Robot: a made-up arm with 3 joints.
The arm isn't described. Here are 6 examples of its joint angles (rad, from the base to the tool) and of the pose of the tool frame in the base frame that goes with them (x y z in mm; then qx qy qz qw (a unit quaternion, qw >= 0)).
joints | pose
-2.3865 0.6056 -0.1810 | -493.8 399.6 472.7 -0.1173 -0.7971 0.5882 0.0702
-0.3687 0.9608 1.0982 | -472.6 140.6 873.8 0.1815 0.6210 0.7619 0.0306
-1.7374 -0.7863 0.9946 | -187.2 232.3 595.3 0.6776 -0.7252 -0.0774 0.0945
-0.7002 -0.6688 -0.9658 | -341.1 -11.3 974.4 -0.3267 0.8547 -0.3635 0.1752
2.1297 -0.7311 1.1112 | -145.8 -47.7 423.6 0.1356 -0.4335 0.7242 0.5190
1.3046 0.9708 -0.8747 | -261.2 -468.6 363.8 0.4635 -0.4479 -0.6665 0.3745
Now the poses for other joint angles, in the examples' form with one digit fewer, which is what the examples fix.
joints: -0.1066 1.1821 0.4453
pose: -481 -67 949 -0.160 -0.671 -0.671 0.271
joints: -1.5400 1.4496 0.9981
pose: -510 478 573 0.323 0.880 0.276 0.215
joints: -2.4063 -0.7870 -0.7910
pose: -365 451 556 0.358 -0.314 0.879 0.041
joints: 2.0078 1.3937 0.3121
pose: -388 -329 211 0.160 0.256 -0.822 0.483
